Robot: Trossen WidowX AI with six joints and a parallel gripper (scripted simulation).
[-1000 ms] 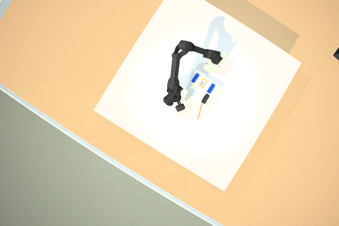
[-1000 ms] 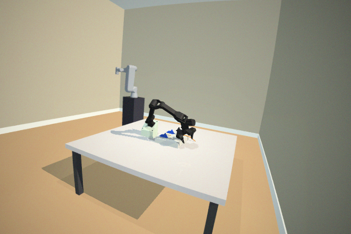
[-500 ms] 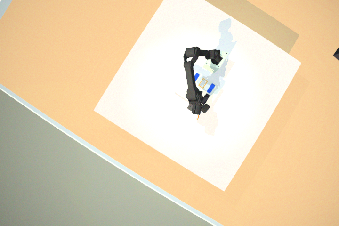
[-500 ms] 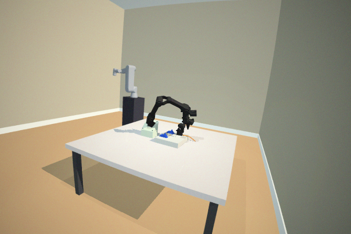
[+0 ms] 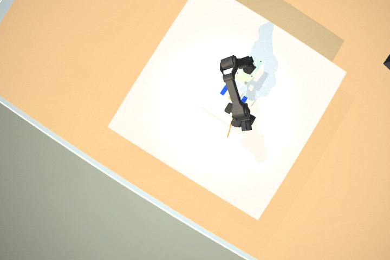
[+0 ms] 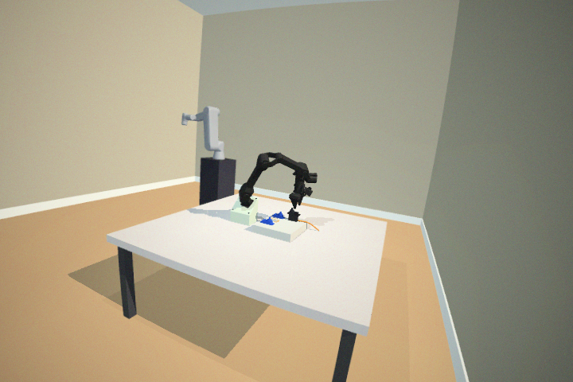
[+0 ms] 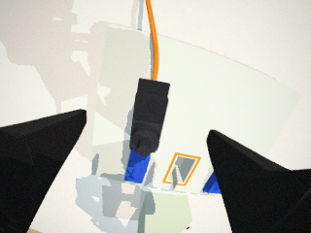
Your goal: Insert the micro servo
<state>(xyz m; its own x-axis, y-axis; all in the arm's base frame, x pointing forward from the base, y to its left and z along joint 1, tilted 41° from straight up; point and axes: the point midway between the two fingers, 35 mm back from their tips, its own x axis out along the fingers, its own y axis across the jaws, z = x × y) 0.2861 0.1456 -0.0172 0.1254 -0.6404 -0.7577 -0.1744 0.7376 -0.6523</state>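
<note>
My gripper tip is now 11 cm above the deck and 8 cm to the left of it.
</note>
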